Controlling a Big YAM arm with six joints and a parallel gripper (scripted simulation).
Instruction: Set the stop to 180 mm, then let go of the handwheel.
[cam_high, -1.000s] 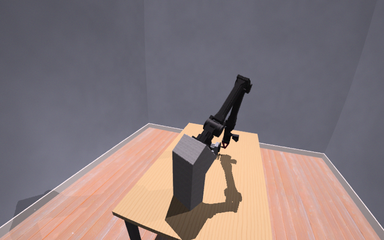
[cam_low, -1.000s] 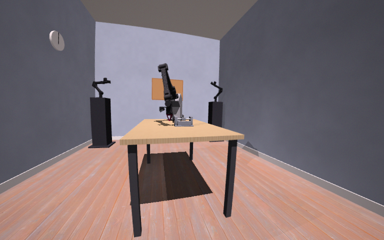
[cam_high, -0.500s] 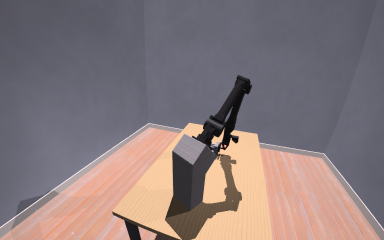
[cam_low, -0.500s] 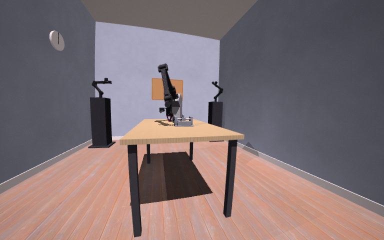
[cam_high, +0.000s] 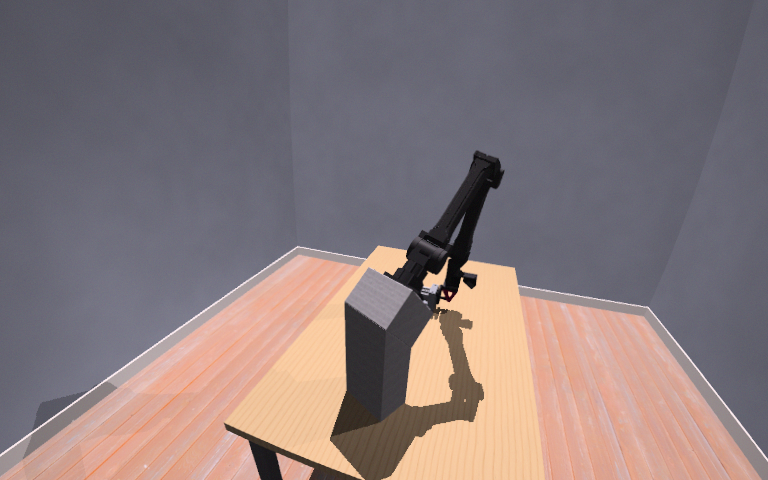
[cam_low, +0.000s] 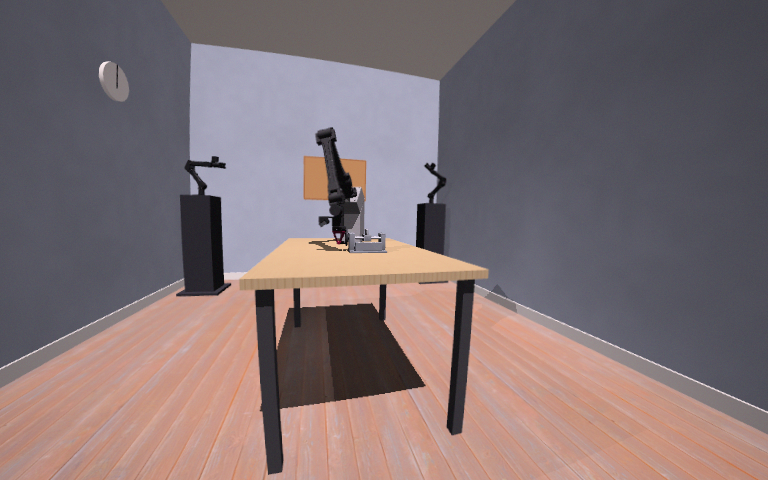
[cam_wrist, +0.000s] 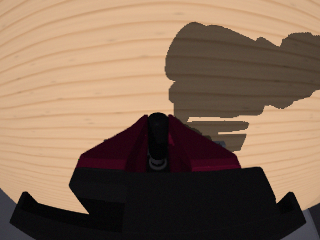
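Right now my hand is 1 cm to the right of the black handwheel handle.
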